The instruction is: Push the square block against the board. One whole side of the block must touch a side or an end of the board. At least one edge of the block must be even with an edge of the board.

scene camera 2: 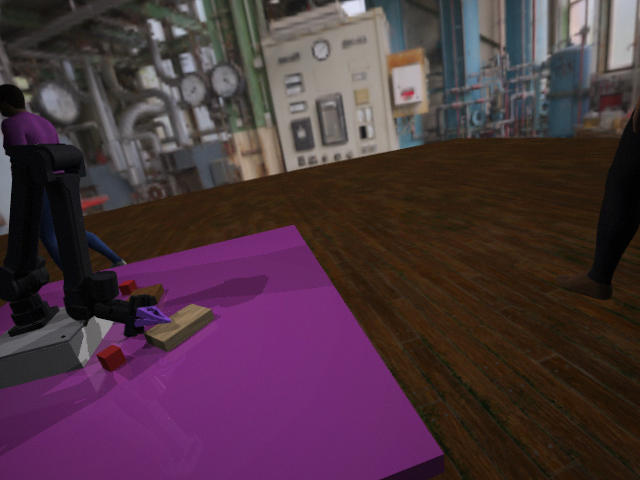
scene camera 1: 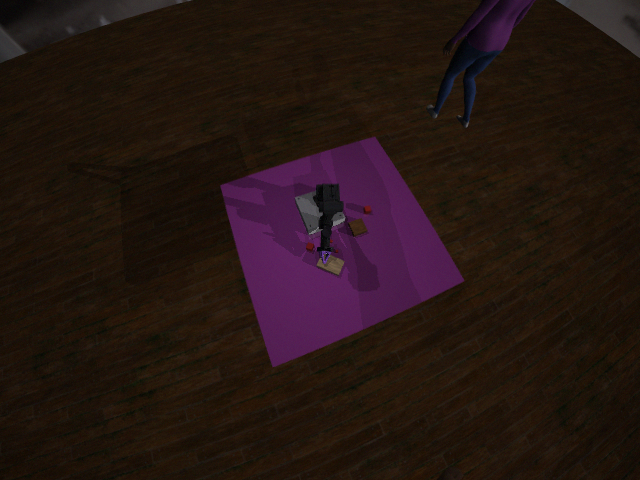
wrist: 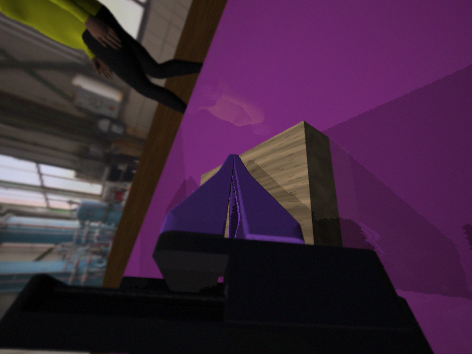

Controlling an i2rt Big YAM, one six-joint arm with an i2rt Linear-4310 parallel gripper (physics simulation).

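Places are measured from the arm's base along level axes (x ahead, y left, z up), in centimetres.
Where they show: gripper, fingertip midpoint: [scene camera 2: 169, 321] [scene camera 1: 324, 263] [wrist: 232, 161]; arm's base, origin of the base link: [scene camera 2: 36, 322].
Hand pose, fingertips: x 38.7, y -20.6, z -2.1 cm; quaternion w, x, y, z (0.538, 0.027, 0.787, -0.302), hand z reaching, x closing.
Each offset is from my fingertips to the top centre of the thing.
The square block {dy +32.2, dx -12.0, dz -2.5 cm} [scene camera 1: 357, 227] [scene camera 2: 148, 293], dark brown, lies flat on the purple table, apart from the board. It does not show in the wrist view. The board {dy +4.0, dx +1.1, dz -2.5 cm} [scene camera 1: 333, 266] [scene camera 2: 187, 324] [wrist: 287, 162] is a light wooden rectangle lying flat, farther from the robot base than the block. My gripper [scene camera 1: 325, 261] [scene camera 2: 169, 321] [wrist: 232, 161] is shut and empty. Its purple fingertips are at the base-facing part of the board, over or close to its top face; whether they touch it I cannot tell. The fingers hide part of the board in the wrist view.
One red cube {dy -2.1, dx -14.8, dz -1.6 cm} [scene camera 1: 310, 246] [scene camera 2: 111, 357] lies between the base and the board, to one side. Another red cube {dy +44.9, dx -19.9, dz -1.6 cm} [scene camera 1: 367, 209] [scene camera 2: 127, 287] lies near the block. Small red pieces {dy +11.7, dx -4.3, dz -4.0 cm} [scene camera 1: 336, 251] lie by the gripper. The grey robot base [scene camera 1: 306, 212] [scene camera 2: 36, 359] stands behind.
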